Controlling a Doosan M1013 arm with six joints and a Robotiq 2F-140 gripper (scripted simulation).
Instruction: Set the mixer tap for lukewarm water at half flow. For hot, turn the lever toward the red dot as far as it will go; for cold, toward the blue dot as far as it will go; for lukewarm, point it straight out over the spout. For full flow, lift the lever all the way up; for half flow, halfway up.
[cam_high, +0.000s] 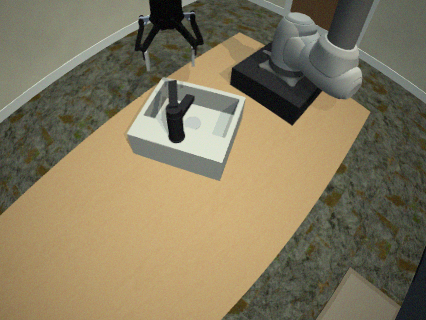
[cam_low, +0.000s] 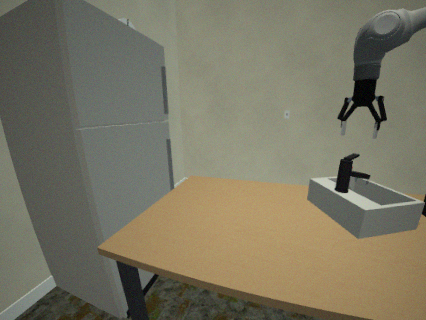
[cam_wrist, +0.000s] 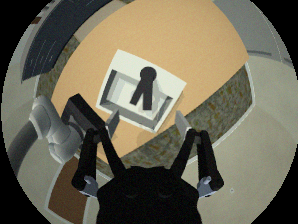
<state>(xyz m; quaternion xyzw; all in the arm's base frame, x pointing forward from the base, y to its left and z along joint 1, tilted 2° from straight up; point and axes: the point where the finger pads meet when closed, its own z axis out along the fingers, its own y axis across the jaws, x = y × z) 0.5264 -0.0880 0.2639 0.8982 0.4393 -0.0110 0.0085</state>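
Now: the lever 10 cm below my hand, 2 cm to the left of it and 2 cm ahead of it. Round my hand: white sink basin: 34 cm below, 6 cm behind, 1 cm to the left; black mixer tap: 15 cm below, 4 cm to the left, 3 cm ahead.
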